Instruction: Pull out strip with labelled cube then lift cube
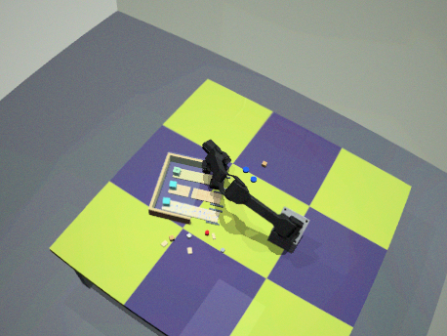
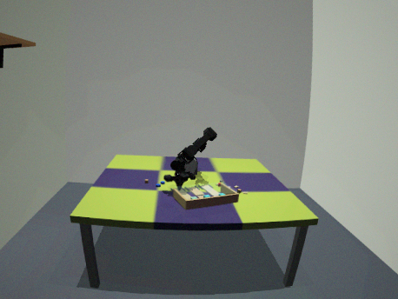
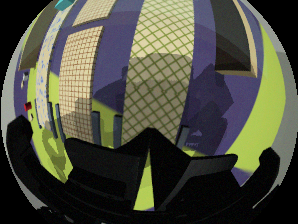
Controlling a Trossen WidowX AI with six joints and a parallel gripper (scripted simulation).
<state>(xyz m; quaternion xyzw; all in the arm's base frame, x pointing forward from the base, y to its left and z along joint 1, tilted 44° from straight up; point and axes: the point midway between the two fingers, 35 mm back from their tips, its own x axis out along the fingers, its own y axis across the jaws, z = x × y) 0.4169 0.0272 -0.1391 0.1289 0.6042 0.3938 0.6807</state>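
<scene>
Now: gripper tip 90 mm short of the strip and 40 mm to the right of it.
</scene>
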